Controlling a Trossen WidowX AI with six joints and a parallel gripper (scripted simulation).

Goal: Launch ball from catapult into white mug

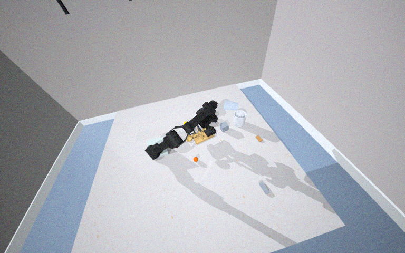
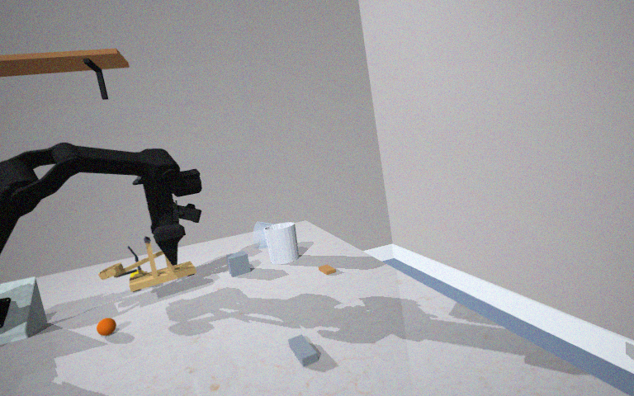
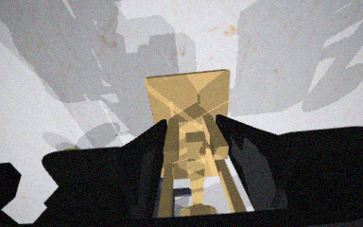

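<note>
Right now my gripper tip is 16 cm to the left of the orange ball, 11 cm past it and 6 cm above it. Round my gripper tip: wooden catapult: 7 cm behind, 2 cm above, 1 cm to the right; yellow ball: 18 cm to the left, 14 cm behind, 6 cm below; grey cube: 15 cm ahead, 6 cm to the left, 5 cm below.
</note>
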